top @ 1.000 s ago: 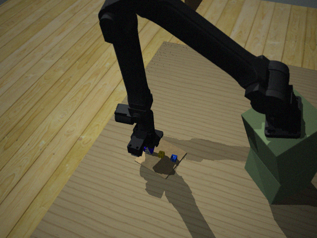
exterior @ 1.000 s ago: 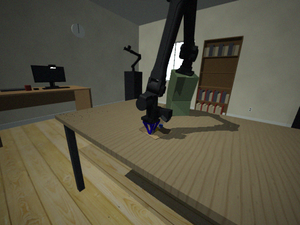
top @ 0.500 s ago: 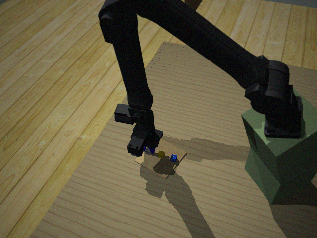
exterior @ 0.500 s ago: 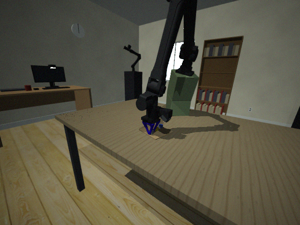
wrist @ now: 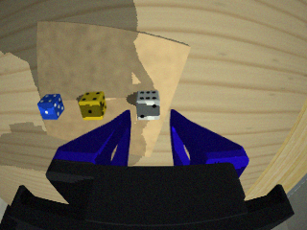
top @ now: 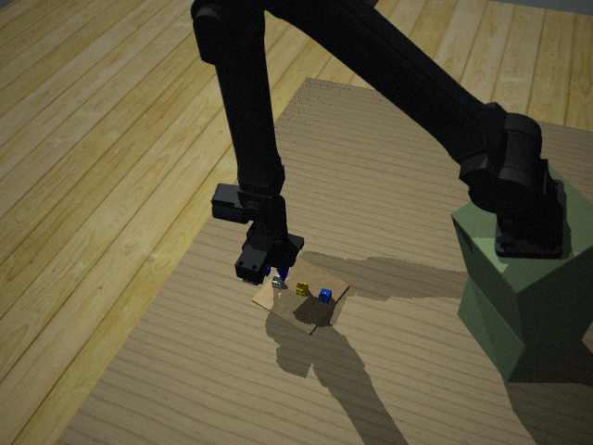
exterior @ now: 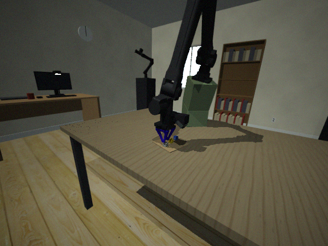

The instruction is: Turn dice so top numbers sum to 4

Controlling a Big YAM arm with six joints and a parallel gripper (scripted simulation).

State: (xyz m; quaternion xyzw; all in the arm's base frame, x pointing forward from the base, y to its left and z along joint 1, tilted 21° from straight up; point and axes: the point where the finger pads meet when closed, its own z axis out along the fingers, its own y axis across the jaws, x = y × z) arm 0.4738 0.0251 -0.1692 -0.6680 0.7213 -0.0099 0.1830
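The white die lies 30 mm below my hand. Also, from my hand: tan mat: 50 mm behind, 40 mm below; blue die: 100 mm behind, 30 mm below; yellow die: 50 mm behind, 30 mm below.
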